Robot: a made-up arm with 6 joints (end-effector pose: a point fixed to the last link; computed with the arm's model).
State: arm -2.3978 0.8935 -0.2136 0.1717 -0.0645 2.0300
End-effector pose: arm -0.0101 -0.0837 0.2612 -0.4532 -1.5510 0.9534
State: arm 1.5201 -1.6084 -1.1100 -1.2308 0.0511 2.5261
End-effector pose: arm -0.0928 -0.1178 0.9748 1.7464 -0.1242 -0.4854
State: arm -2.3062 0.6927 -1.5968 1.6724 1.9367 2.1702
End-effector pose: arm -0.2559 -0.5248 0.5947 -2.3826 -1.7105 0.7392
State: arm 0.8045 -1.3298 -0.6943 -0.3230 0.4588 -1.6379
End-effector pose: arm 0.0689 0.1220 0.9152 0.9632 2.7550 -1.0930
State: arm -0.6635 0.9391 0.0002 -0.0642 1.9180 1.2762
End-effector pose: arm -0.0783 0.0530 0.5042 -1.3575 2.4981 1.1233
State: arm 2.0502 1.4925 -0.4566 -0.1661 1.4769 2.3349
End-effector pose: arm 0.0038 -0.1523 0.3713 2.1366 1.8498 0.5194
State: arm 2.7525 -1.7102 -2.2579 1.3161 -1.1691 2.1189
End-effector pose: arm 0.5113 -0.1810 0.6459 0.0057 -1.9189 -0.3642
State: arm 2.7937 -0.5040 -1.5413 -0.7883 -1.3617 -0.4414
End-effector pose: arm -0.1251 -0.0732 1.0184 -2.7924 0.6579 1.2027
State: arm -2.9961 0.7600 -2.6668 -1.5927 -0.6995 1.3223
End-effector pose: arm -0.5158 -0.2039 0.8857 2.6411 0.1387 1.3238
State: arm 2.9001 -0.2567 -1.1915 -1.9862 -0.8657 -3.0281
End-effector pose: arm -0.3355 -0.0582 0.7331 0.2374 0.1590 1.8773
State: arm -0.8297 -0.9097 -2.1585 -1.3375 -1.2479 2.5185
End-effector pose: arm -0.0629 0.2053 1.0064 0.2229 -2.2973 -0.2367
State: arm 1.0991 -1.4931 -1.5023 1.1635 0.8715 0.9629
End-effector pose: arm -0.1893 -0.1767 1.0205 1.3234 0.0344 0.1621
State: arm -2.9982 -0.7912 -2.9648 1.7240 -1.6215 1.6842
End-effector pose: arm 0.3443 0.0805 0.8920 1.0472 -2.2237 0.6414
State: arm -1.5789 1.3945 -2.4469 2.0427 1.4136 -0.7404
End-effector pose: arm 0.1013 -0.7126 0.4542 0.5734 -1.0009 -2.1093
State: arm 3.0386 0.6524 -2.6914 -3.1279 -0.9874 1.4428
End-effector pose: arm -0.4953 0.0137 0.8649 -1.7385 1.3064 -0.9905
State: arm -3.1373 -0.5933 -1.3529 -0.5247 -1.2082 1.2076
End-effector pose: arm -0.1567 -0.1031 1.0077 2.1193 1.2757 0.6946
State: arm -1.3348 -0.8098 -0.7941 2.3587 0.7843 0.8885
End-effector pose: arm 0.1124 -0.2976 0.8549 2.1833 0.0892 -1.8304
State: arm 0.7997 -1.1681 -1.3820 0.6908 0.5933 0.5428
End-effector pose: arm -0.0362 0.0071 1.0541 1.0247 -0.7642 -0.5946
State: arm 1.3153 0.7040 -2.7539 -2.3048 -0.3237 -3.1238
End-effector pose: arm 0.0600 0.5069 0.8854 0.9322 -0.7685 -0.1851
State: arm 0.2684 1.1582 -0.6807 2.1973 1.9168 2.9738
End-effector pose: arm 0.1842 0.1482 0.1975 0.4715 -1.4402 -0.2592
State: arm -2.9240 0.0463 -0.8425 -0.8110 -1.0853 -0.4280
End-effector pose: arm -0.3632 -0.1964 0.6781 -2.8175 0.1401 -0.9208
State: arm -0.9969 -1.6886 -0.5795 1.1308 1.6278 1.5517
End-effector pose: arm 0.1258 0.0200 0.8108 0.5264 0.5716 -1.8830
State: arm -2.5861 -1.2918 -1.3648 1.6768 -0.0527 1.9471
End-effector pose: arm 0.0595 0.0391 1.0554 -1.8720 1.9654 1.1890
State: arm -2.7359 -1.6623 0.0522 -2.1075 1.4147 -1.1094
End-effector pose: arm -0.2439 -0.0505 0.6981 -0.2096 2.0809 0.0649
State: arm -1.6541 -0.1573 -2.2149 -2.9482 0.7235 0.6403
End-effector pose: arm -0.0162 -0.2395 1.1844 2.2658 -0.7255 -0.6474
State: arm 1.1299 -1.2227 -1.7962 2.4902 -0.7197 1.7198
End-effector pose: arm -0.0549 -0.2127 1.0152 0.9946 2.8233 0.1445
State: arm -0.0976 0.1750 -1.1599 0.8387 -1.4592 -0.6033
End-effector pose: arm 0.3337 -0.1108 0.7372 -1.4114 -1.9096 -1.9061
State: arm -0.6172 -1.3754 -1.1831 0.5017 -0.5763 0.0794
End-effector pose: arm -0.1442 0.0246 1.0085 -0.2045 2.2606 1.5583
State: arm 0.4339 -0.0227 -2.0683 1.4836 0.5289 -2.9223
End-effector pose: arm 0.3063 0.1500 1.1105 0.4402 2.9772 -0.3900
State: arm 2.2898 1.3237 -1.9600 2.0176 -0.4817 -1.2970
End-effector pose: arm -0.2801 0.3958 0.3005 -0.1452 -1.1673 0.7357
